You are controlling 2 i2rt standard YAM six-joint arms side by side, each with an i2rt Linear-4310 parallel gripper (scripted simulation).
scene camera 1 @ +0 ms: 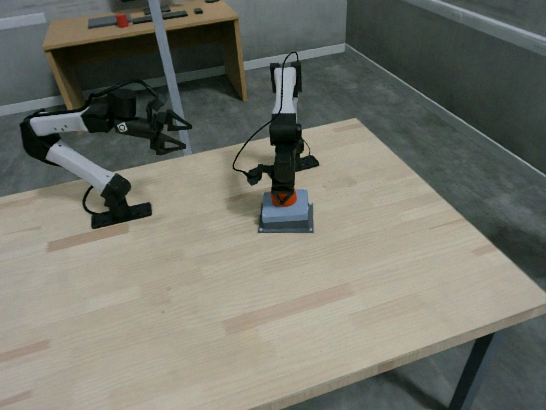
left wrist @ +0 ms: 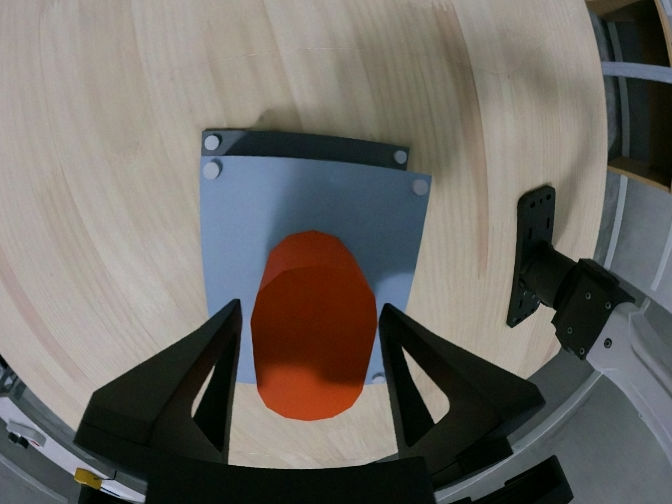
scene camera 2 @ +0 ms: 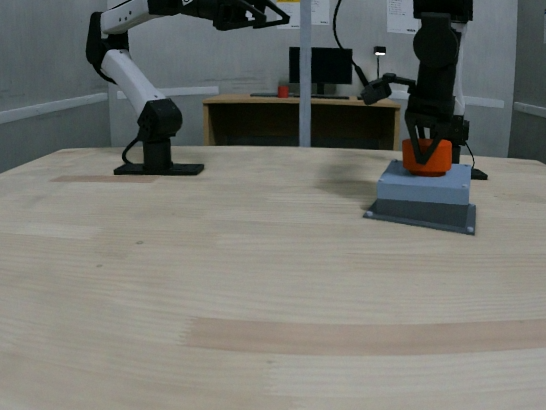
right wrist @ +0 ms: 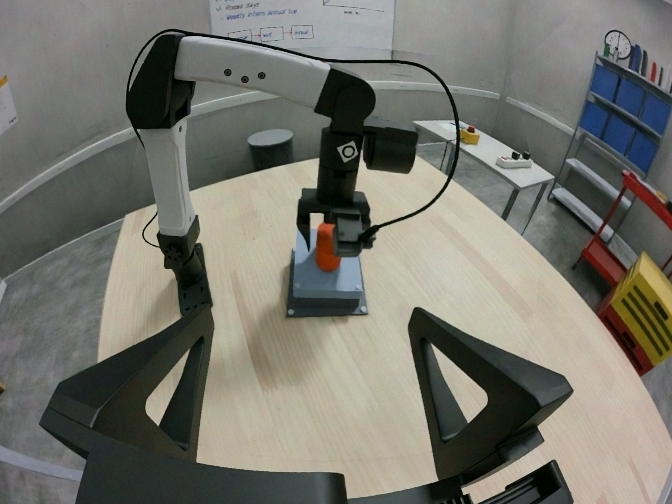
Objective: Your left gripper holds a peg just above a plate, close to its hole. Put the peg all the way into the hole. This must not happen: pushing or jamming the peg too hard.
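There is an orange peg (scene camera 2: 441, 160), which I can also find in the left wrist view (left wrist: 314, 320) and the right wrist view (right wrist: 325, 260). A blue-grey plate (scene camera 2: 400, 184) is visible to me too. My left gripper (scene camera 2: 423, 157) appears again in the left wrist view (left wrist: 312, 312), and the right wrist view (right wrist: 328, 250) has it as well. That leaves my right gripper (scene camera 2: 278, 20), and I see it in scene camera 1 (scene camera 1: 189, 136) and also in the right wrist view (right wrist: 313, 318).
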